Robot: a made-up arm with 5 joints.
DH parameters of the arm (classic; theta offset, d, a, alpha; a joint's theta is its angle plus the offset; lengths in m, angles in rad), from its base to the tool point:
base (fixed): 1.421 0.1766 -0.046 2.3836
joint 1: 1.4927 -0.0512 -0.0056 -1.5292
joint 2: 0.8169 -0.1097 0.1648 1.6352
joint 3: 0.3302 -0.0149 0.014 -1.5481
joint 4: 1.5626 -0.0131 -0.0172 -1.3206
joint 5: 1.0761 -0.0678 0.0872 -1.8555
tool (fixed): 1.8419 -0.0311 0 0
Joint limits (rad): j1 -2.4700..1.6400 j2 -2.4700..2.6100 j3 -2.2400..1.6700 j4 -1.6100..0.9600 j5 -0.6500..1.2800
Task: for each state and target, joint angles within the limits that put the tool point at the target. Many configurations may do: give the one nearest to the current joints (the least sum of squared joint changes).
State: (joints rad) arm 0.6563 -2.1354 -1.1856 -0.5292 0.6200
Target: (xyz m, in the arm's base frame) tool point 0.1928 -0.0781 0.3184
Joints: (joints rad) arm 1.3028 -1.8525 -1.0985 -0.4268 0.3941
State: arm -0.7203 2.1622 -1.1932 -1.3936 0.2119
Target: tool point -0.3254 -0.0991 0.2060
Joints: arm -1.4516 1.4464 -0.9399 -1.6100 -0.4209
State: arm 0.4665 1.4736 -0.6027 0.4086 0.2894
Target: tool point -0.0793 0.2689 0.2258
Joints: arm 0.7014 1.8386 -0.2788 0.3255 0.4823
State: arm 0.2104 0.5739 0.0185 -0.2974 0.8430
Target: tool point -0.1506 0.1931 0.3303
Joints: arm -0.0955 0.8914 -0.3721 -0.6362 1.2730
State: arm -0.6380 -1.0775 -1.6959 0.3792 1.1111
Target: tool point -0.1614 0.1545 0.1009
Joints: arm -1.1670 -0.7800 -1.3019 0.6125 1.1720
